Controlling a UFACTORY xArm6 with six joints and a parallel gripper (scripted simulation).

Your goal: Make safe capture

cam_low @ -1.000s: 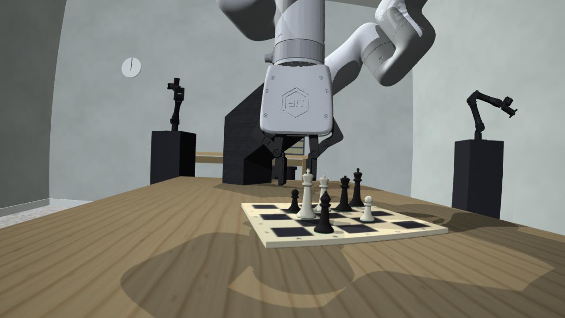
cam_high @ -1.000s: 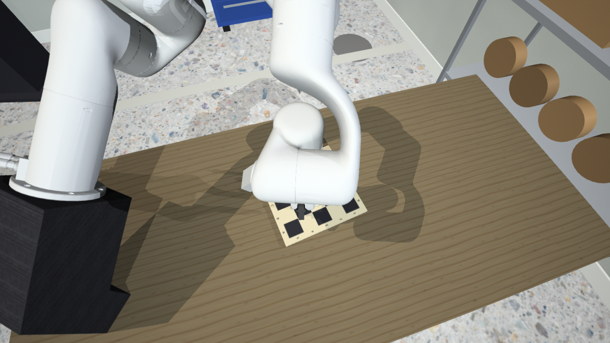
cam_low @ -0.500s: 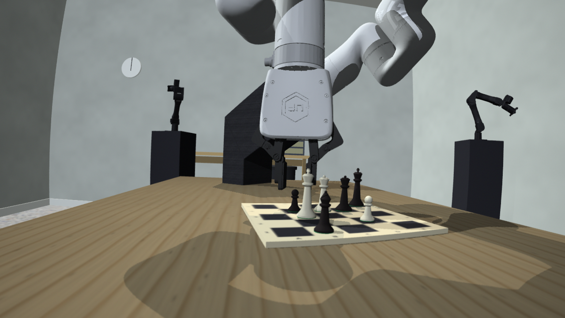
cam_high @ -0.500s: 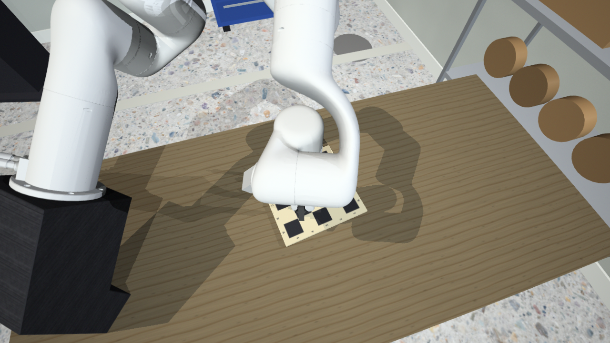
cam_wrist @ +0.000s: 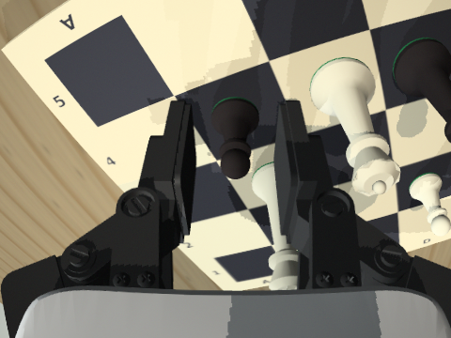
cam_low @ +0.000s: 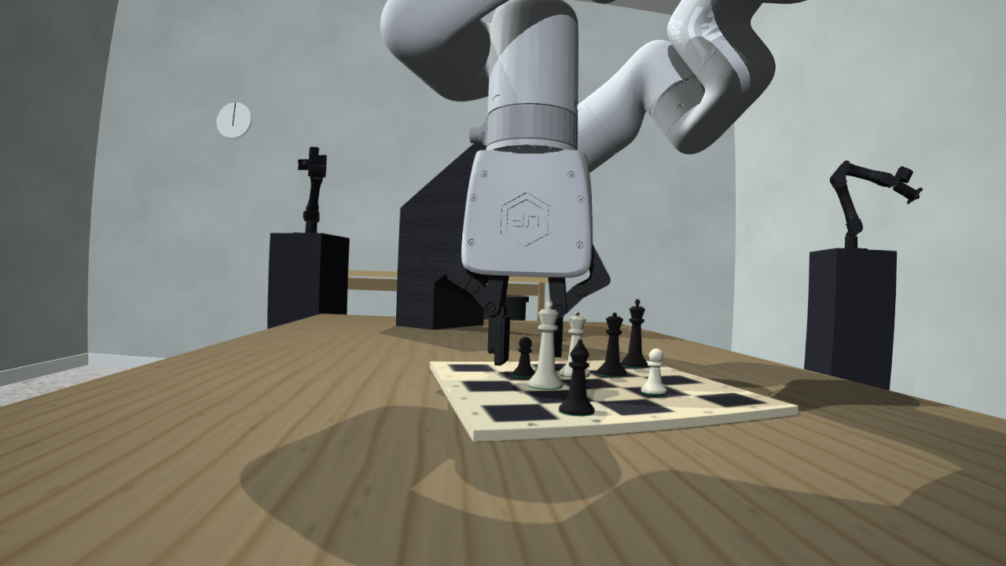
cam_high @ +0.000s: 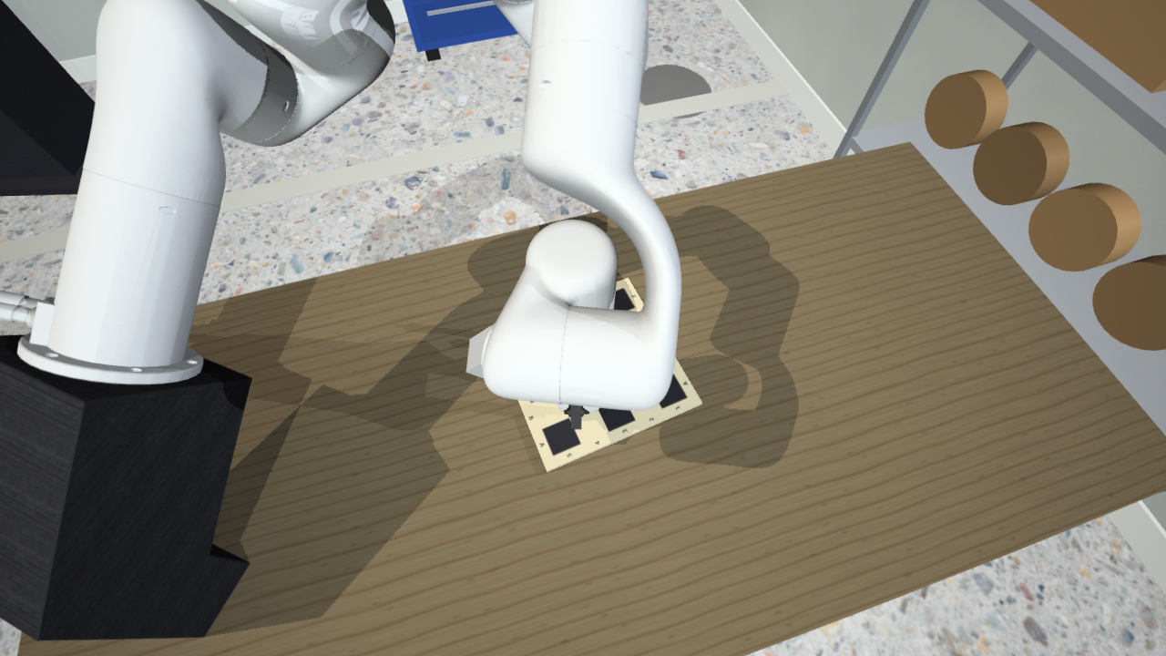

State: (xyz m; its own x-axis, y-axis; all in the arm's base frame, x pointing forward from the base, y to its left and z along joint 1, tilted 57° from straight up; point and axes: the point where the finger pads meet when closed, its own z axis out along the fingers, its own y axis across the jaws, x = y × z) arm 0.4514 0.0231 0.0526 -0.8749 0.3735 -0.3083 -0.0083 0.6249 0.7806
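My hand is 20 mm above the black pawn. From my hand the other things lie so: white king 40 mm ahead, 20 mm to the left; white queen 20 mm behind, 40 mm to the left; chessboard 20 mm ahead, 50 mm to the left, 30 mm below.
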